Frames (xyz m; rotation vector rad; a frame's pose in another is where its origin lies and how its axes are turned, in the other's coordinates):
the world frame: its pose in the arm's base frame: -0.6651 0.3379 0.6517 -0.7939 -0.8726 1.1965
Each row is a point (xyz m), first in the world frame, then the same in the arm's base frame.
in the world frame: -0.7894 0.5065 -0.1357
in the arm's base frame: -0.8743 -0.3476 0.0317
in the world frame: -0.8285 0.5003 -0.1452
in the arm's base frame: -0.8686 -0.3877 0.0272
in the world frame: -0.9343 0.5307 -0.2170
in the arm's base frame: -0.8326 -0.4898 -0.0472
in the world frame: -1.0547 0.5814 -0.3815
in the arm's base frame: -0.7250 -0.6080 -0.1836
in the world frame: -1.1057 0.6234 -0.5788
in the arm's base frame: -0.5749 -0.6617 -0.3172
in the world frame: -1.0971 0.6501 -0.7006
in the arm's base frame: -0.4770 -0.6555 -0.3947
